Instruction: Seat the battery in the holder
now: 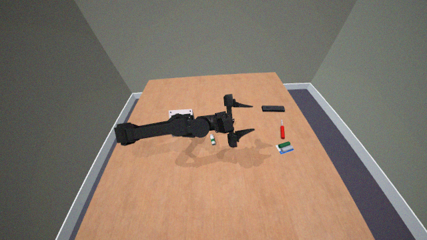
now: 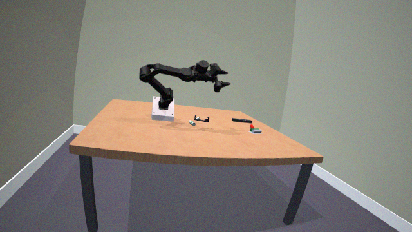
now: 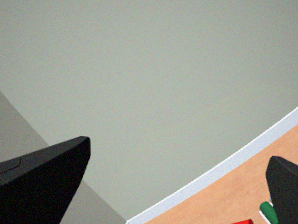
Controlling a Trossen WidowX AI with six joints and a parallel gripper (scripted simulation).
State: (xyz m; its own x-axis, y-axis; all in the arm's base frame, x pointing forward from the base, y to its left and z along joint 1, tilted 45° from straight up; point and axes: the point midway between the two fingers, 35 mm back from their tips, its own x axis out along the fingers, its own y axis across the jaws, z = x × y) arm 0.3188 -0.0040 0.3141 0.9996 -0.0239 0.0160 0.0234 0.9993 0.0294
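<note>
Now: gripper tip 320 mm above the white battery, 160 mm past it and 120 mm to the right of it. From my gripper tip the other things lie so: red screwdriver: 320 mm below, 300 mm ahead, 150 mm to the left.
</note>
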